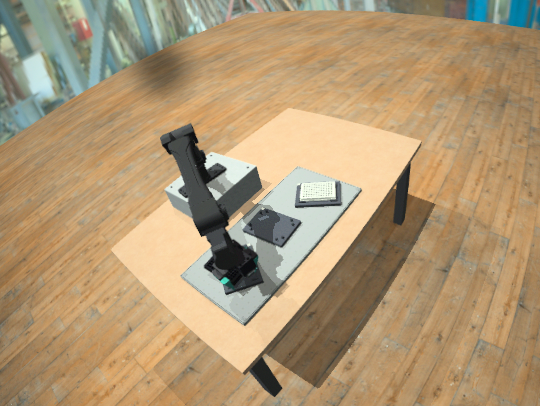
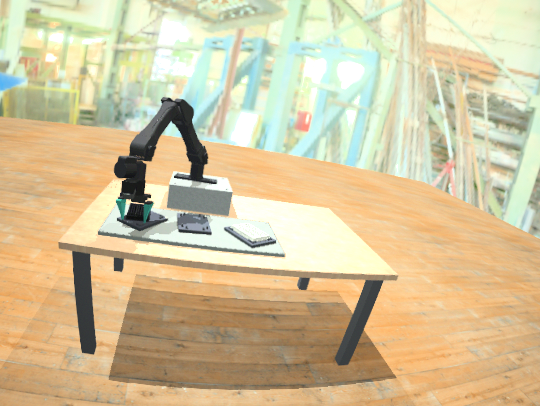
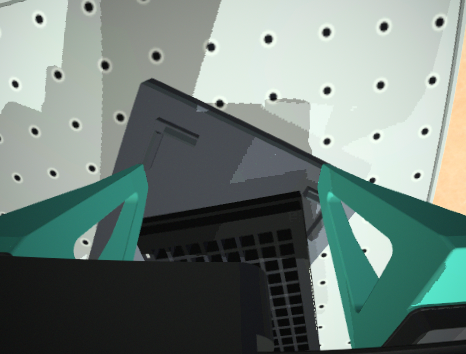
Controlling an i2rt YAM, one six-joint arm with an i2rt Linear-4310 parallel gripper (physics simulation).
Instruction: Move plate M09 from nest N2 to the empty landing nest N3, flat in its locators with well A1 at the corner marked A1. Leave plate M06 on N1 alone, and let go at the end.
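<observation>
A black gridded plate (image 2: 137,212) (image 3: 285,255), apparently M09, is at the dark nest (image 1: 245,286) (image 2: 156,220) (image 3: 200,175) with L-shaped locators. It looks turned relative to that nest; its seating and A1 corner are unclear. My gripper (image 1: 241,271) (image 2: 134,219) (image 3: 232,175) is open around it, with teal fingers down on either side and a gap at the right finger. The middle nest (image 1: 282,227) (image 2: 197,224) has pegs and no plate. A white plate (image 1: 318,191) (image 2: 251,232), apparently M06, lies on the far nest (image 1: 322,203). Nest labels are unreadable.
The nests stand in a row on a pale perforated board (image 1: 305,245) (image 2: 112,227) (image 3: 355,60). The board lies on a wooden table (image 1: 350,132) (image 2: 320,245). The arm's grey base box (image 1: 245,187) (image 2: 200,197) stands behind the middle nest.
</observation>
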